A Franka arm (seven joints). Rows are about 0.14 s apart.
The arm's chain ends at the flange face. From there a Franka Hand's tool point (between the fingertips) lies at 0.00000 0.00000 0.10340 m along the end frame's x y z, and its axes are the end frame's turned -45 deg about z.
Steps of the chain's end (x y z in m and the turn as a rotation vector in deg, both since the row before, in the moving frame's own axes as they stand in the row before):
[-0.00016 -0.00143 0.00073 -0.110 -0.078 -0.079]
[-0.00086 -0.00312 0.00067 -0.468 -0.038 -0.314]
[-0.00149 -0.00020 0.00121 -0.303 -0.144 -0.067]
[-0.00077 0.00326 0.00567 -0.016 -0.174 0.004]
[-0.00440 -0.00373 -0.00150 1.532 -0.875 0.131]
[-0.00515 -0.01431 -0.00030 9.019 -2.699 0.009]
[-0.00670 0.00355 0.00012 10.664 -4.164 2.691]
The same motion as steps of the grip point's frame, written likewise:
[0.00066 -0.00108 0.00073 -0.023 -0.133 -0.079]
[0.00095 -0.00226 0.00067 -0.304 -0.358 -0.314]
[-0.00148 -0.00099 0.00121 -0.112 -0.316 -0.067]
[-0.00309 0.00156 0.00567 0.112 -0.134 0.004]
[0.00037 -0.00882 -0.00155 1.702 0.465 0.131]
[0.01451 -0.02865 -0.00169 8.286 4.469 0.009]
[0.00143 -0.02082 -0.00194 10.485 4.596 2.691]

